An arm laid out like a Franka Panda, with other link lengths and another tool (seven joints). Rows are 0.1 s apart.
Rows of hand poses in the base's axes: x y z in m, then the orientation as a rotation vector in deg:
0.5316 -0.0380 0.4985 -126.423 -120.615 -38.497
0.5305 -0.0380 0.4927 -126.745 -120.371 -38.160
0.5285 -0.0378 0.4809 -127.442 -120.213 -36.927
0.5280 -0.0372 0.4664 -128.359 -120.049 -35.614
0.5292 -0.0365 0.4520 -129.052 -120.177 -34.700
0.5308 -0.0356 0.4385 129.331 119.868 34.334
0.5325 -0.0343 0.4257 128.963 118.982 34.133
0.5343 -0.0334 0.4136 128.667 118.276 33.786
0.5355 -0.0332 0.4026 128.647 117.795 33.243
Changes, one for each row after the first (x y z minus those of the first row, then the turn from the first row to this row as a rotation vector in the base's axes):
-0.0011 0.0000 -0.0058 -0.108 0.204 -0.246
-0.0031 0.0002 -0.0176 -0.713 0.771 -0.638
-0.0036 0.0008 -0.0321 -1.457 1.303 -1.158
-0.0024 0.0015 -0.0465 -2.152 1.535 -1.477
-0.0008 0.0024 -0.0600 -2.713 1.319 -1.869
0.0009 0.0037 -0.0728 -3.319 0.769 -2.312
0.0027 0.0046 -0.0849 -3.910 0.392 -2.672
0.0039 0.0048 -0.0959 -4.394 0.350 -2.979

